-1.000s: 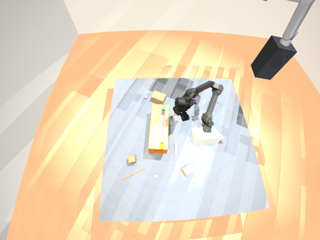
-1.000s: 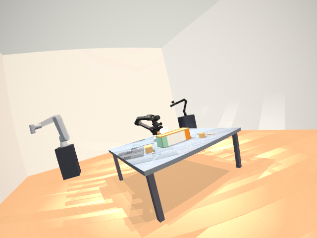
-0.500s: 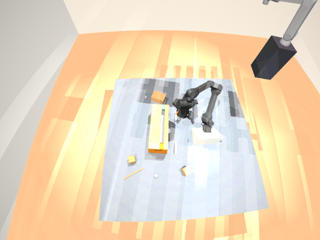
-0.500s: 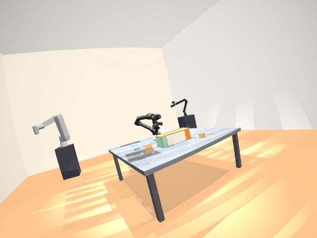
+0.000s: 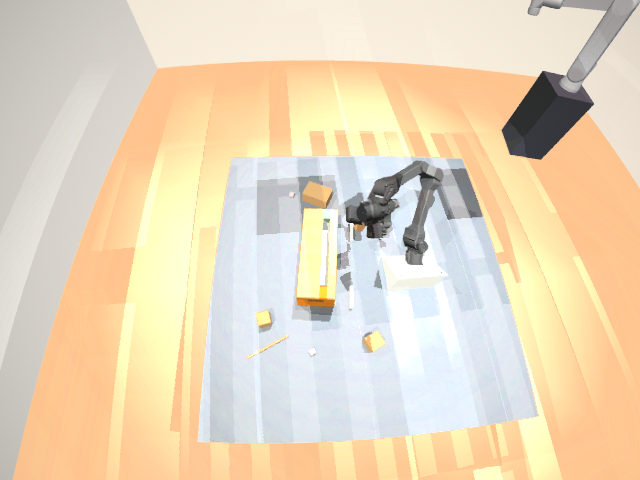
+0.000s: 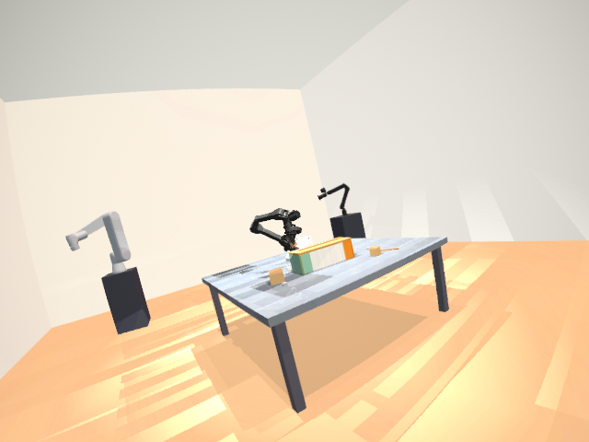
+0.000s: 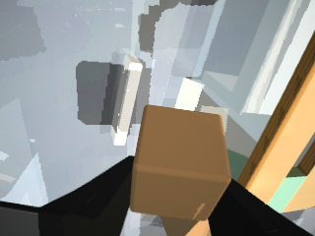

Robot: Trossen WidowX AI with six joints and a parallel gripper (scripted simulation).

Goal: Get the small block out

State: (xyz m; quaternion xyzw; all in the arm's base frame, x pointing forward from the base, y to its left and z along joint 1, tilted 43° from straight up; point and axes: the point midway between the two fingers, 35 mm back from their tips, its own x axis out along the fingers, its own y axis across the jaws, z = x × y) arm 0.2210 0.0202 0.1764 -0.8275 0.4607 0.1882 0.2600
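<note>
Right now the tan block is 10 mm behind my gripper tip, 10 mm to the left of it and 10 mm above it. The rest, counted from my gripper tip: thin stick: 300 mm ahead, 490 mm to the left, 140 mm below; then long box: 110 mm ahead, 120 mm to the left, 80 mm below.
</note>
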